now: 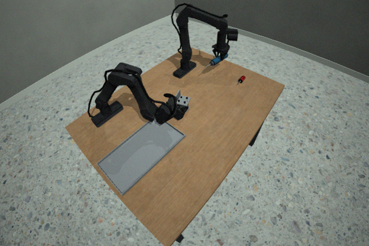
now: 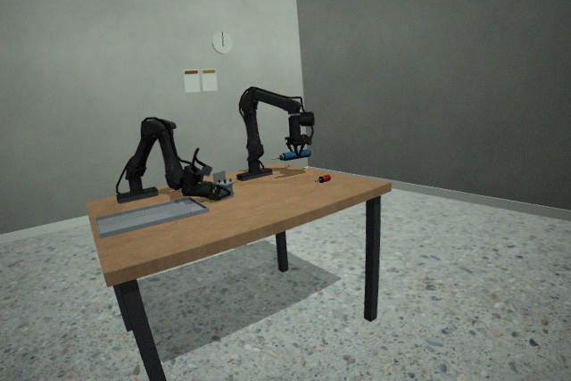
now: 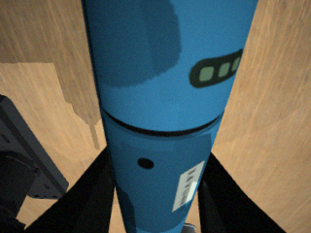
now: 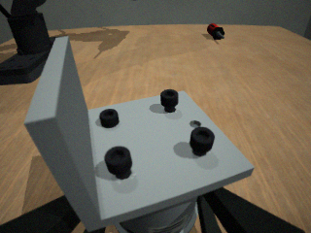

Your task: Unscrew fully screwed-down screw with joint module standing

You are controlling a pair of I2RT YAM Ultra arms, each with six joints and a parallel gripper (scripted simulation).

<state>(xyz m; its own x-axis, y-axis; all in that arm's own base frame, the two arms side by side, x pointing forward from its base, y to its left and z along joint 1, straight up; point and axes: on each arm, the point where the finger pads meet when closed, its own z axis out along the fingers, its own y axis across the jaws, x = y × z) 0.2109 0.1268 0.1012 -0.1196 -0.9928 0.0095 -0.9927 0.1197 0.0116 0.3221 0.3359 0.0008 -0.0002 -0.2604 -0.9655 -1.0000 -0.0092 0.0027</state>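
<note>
My right gripper is now 1 cm below the joint module. Also, from my right hand: grey L-shaped bracket 5 cm above; then flat grey tray 35 cm to the right, 7 cm ahead, 2 cm below; then screw 4 cm above, 2 cm behind, 1 cm to the left.
</note>
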